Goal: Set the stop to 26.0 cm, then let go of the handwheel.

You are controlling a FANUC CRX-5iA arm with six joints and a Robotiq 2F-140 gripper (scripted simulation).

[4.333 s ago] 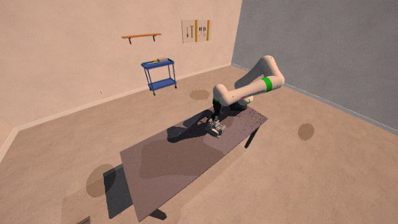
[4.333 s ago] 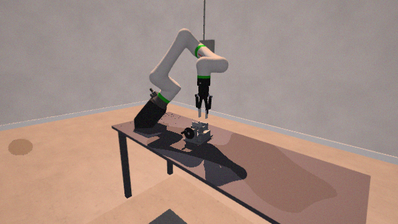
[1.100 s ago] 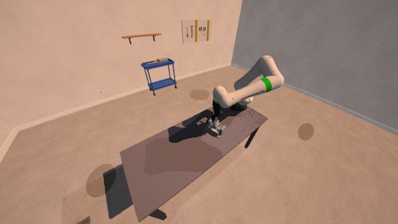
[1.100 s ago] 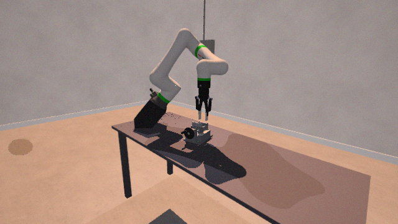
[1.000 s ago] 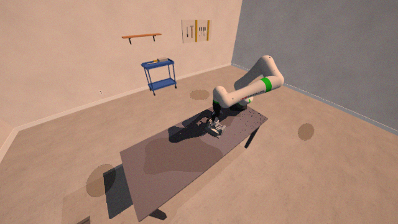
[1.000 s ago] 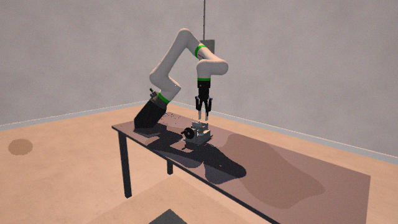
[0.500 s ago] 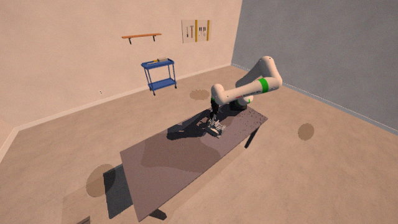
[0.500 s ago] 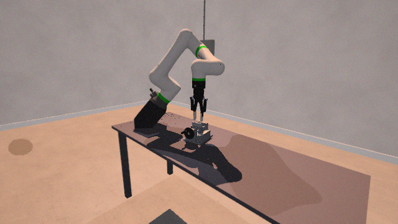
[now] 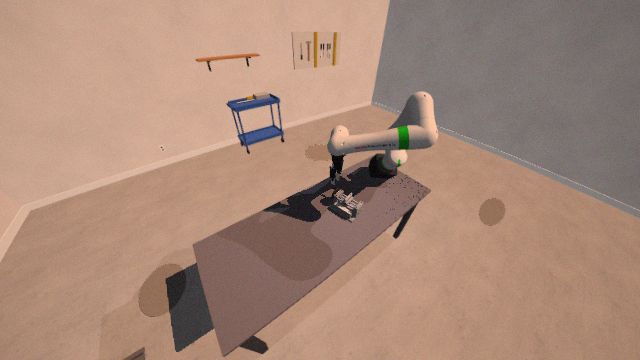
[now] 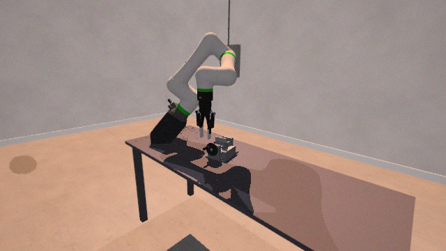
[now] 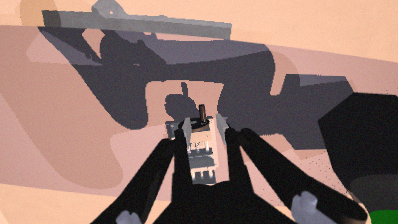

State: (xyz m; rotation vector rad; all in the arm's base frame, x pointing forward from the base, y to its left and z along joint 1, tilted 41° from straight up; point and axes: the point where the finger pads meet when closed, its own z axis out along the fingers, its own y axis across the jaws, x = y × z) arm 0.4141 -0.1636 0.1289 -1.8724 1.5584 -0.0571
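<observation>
Now: the handwheel 10 cm below my hand and 2 cm to the left of it. The rest, counted from my hand: grey stop fixture (15 cm to the left, 10 cm below, 1 cm behind).
</observation>
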